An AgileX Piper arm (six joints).
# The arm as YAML. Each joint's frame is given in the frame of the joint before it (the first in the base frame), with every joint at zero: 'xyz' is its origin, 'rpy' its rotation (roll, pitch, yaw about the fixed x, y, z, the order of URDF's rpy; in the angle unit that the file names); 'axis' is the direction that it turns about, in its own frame. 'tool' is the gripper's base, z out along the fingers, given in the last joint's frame.
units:
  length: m
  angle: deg
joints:
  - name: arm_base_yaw
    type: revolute
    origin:
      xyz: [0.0, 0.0, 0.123]
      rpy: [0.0, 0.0, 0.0]
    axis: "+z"
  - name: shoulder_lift
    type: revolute
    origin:
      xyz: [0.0, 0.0, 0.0]
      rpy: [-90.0, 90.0, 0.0]
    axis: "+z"
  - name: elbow
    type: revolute
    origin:
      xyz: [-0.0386, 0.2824, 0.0]
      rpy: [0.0, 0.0, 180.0]
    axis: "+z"
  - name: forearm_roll
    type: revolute
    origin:
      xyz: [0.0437, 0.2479, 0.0]
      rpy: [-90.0, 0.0, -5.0]
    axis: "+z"
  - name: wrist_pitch
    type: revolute
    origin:
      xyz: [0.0, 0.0, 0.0]
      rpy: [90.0, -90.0, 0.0]
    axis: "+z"
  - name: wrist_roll
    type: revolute
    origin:
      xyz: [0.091, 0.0, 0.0]
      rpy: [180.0, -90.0, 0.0]
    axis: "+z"
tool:
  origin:
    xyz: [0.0, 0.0, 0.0]
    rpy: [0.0, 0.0, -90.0]
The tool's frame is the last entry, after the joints.
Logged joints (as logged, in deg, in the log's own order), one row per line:
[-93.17, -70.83, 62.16, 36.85, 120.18, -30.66]
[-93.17, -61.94, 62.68, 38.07, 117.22, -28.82]
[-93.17, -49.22, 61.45, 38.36, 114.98, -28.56]
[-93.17, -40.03, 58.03, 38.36, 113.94, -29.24]
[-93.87, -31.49, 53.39, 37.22, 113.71, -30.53]
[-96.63, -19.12, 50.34, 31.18, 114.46, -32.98]
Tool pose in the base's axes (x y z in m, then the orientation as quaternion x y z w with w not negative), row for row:
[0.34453, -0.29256, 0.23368, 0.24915, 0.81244, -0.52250, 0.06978]
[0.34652, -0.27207, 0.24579, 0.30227, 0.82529, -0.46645, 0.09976]
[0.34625, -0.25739, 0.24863, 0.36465, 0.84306, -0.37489, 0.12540]
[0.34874, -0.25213, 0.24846, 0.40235, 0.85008, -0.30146, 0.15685]
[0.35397, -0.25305, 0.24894, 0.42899, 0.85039, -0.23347, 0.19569]
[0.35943, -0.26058, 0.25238, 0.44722, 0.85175, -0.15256, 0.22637]
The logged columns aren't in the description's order. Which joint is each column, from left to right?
Columns, left to right: elbow, forearm_roll, wrist_pitch, wrist_roll, shoulder_lift, arm_base_yaw.
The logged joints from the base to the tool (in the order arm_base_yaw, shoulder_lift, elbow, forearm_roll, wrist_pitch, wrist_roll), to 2 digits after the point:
[-30.66, 120.18, -93.17, -70.83, 62.16, 36.85]
[-28.82, 117.22, -93.17, -61.94, 62.68, 38.07]
[-28.56, 114.98, -93.17, -49.22, 61.45, 38.36]
[-29.24, 113.94, -93.17, -40.03, 58.03, 38.36]
[-30.53, 113.71, -93.87, -31.49, 53.39, 37.22]
[-32.98, 114.46, -96.63, -19.12, 50.34, 31.18]

